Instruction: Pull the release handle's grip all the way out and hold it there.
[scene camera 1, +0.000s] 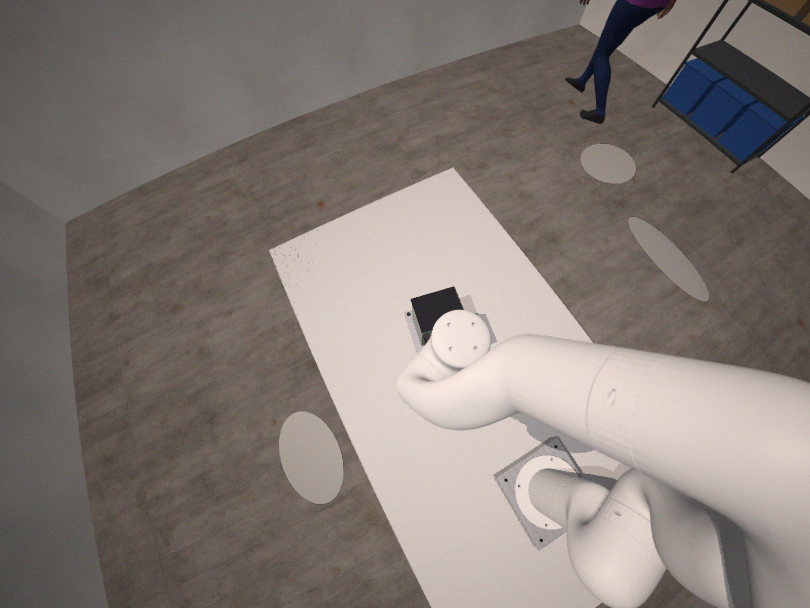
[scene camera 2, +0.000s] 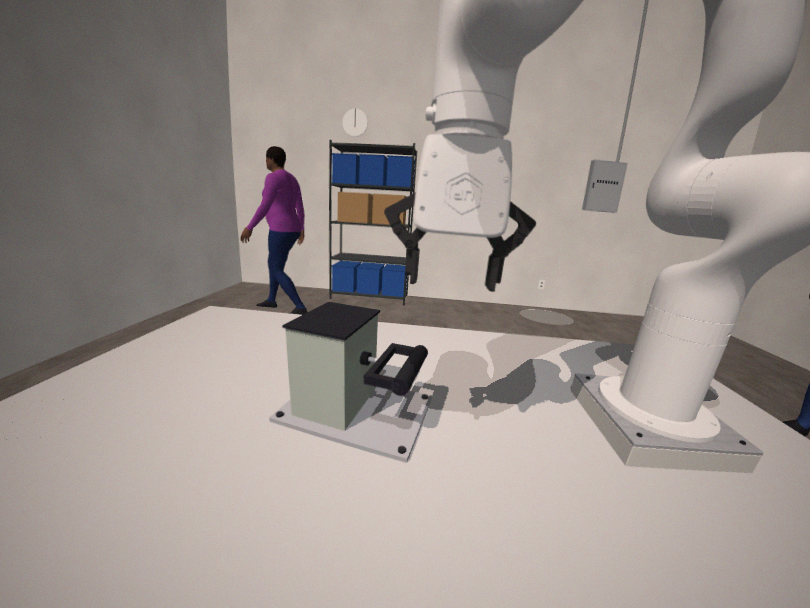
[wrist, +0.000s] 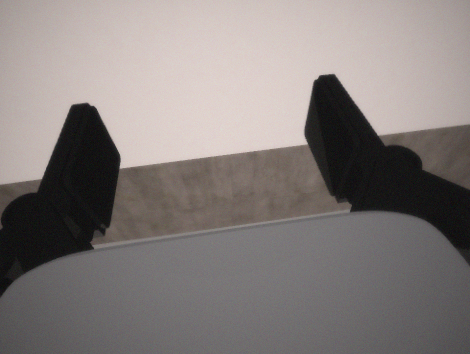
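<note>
The release handle's grip (scene camera 2: 410, 369) is a black bar on a rectangular black frame. It stands out sideways from a pale green box (scene camera 2: 316, 376) with a black top (scene camera 1: 437, 307), joined by a short rod (scene camera 2: 371, 359). The box stands on a grey base plate (scene camera 2: 376, 437). My gripper (scene camera 2: 452, 286) (wrist: 210, 117) is open and empty, fingers pointing down. In scene camera 2 it hangs above the level of the box, up and to the right of the grip, apart from it. In scene camera 1 the arm hides the grip. The grip does not show in the wrist view.
The handle unit is on a white table (scene camera 1: 386, 242) (scene camera 2: 261, 523) (wrist: 210, 60). My arm's base plate (scene camera 1: 541, 537) (scene camera 2: 693, 458) is on the same table, to the right in scene camera 2. A person (scene camera 1: 605, 58) (scene camera 2: 282, 202) and a shelf rack (scene camera 2: 330, 215) are beyond the table.
</note>
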